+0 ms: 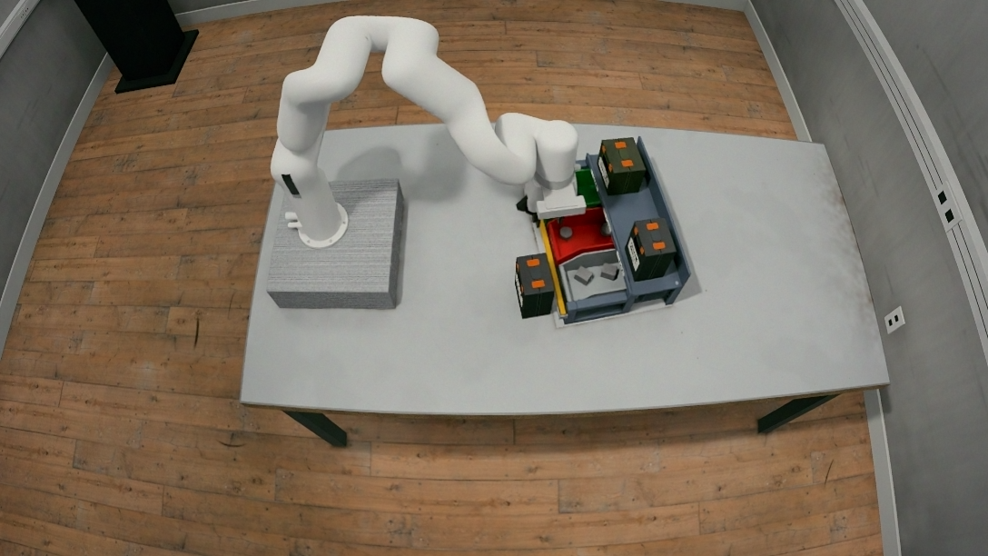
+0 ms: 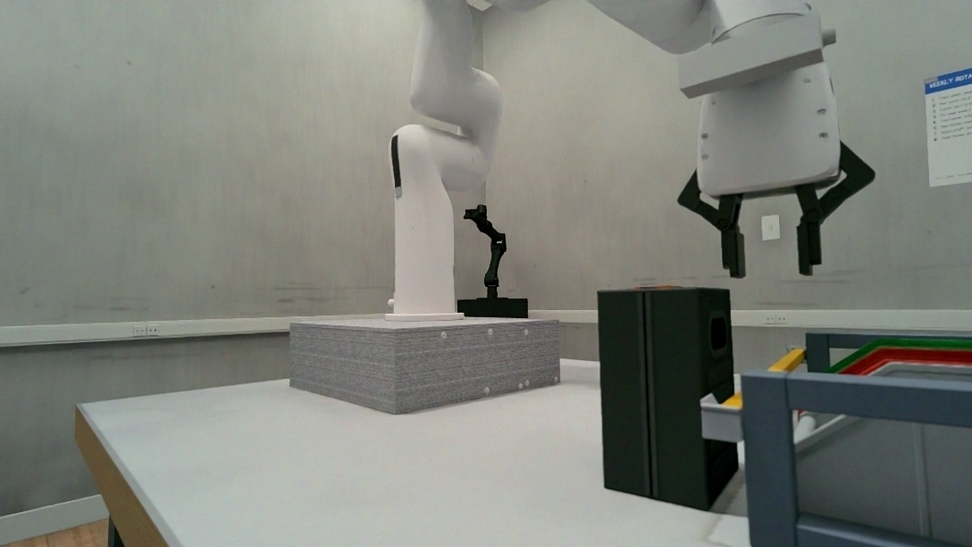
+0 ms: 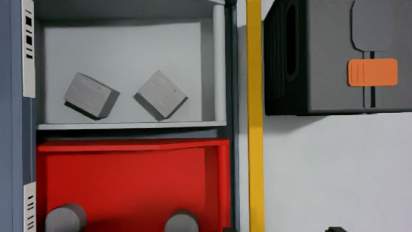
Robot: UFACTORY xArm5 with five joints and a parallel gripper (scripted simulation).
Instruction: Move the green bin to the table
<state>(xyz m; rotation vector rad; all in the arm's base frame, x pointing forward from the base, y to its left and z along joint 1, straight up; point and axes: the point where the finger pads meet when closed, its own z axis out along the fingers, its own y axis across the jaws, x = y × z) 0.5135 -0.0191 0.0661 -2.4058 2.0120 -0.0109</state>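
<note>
My gripper is now 100 mm above the yellow bar. From my hand the other things lie so: blue-grey shelf 130 mm ahead, 90 mm below, 20 mm to the left; black case 120 mm to the right, 90 mm below, 30 mm behind; red bin 120 mm below, 100 mm ahead, 20 mm to the left.
</note>
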